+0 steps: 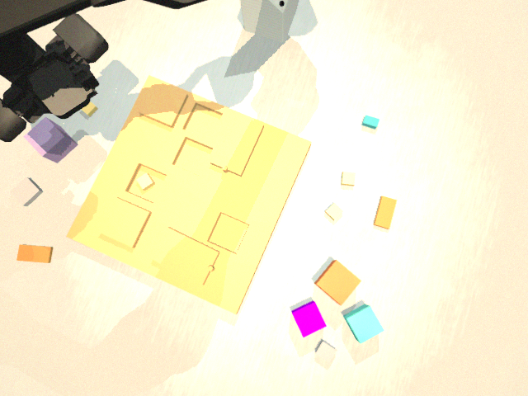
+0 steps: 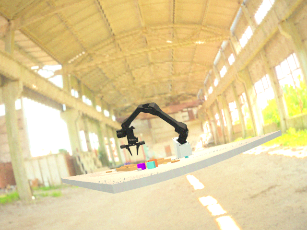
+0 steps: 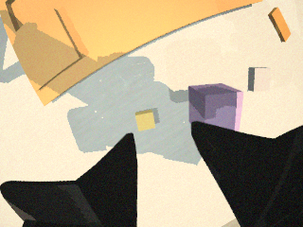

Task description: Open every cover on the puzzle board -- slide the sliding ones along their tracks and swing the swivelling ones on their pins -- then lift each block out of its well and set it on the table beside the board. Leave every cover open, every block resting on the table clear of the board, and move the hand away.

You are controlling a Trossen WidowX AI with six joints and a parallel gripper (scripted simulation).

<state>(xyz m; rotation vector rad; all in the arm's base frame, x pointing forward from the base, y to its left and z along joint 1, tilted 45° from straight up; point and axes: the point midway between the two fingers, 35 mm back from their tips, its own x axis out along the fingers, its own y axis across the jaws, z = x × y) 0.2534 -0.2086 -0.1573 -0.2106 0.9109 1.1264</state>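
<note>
The yellow puzzle board is 8 cm ahead of my gripper tip, 17 cm to the left of it and 7 cm below it. The rest, counted from my gripper tip: lilac block 5 cm ahead, 5 cm to the right, 6 cm below; then magenta cube 25 cm ahead, 41 cm to the left, 7 cm below; then cyan piece 8 cm behind, 46 cm to the left, 8 cm below.
</note>
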